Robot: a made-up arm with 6 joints.
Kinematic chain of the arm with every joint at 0, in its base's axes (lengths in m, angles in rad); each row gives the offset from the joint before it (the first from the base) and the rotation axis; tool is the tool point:
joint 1: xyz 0 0 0.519 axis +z
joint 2: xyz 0 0 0 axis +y
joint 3: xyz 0 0 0.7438 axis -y
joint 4: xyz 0 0 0 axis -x
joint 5: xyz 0.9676 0 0 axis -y
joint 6: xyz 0 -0.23 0 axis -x
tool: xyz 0 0 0
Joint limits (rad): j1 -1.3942..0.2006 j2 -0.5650..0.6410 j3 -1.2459..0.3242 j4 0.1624..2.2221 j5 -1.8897..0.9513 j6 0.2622..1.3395
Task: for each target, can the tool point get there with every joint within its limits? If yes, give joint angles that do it. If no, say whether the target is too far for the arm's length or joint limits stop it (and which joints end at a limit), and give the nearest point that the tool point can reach.
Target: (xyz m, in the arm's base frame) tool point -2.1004 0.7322 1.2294
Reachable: no: too far | nearest point -0.1886 -0.1957 1.9407 | short by 2.241 m
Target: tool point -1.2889 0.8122 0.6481
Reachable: no: joint limits stop it (at a limit: joint 1, joint 2, joint 3, joint 4) | nearest point -0.1919 -0.2164 0.1839 | short by 1.574 m
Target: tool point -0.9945 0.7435 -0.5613
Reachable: no: joint limits stop it (at a limit: joint 1, joint 2, joint 3, joint 4) | nearest point -0.1919 -0.2164 0.1839 | short by 1.456 m
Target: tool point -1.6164 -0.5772 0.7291
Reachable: no: joint limits stop it (at a limit: joint 1, joint 2, joint 4) | nearest point -0.1483 -0.4607 0.6414 | short by 1.475 m
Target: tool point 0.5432 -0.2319 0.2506
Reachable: yes | joints -0.0493 0.4347 -0.9939 0.4723 -0.6430 0.5643
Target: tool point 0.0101 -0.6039 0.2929
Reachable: yes | joints -1.2296 0.3544 -1.0176 0.5786 -1.1053 0.7681
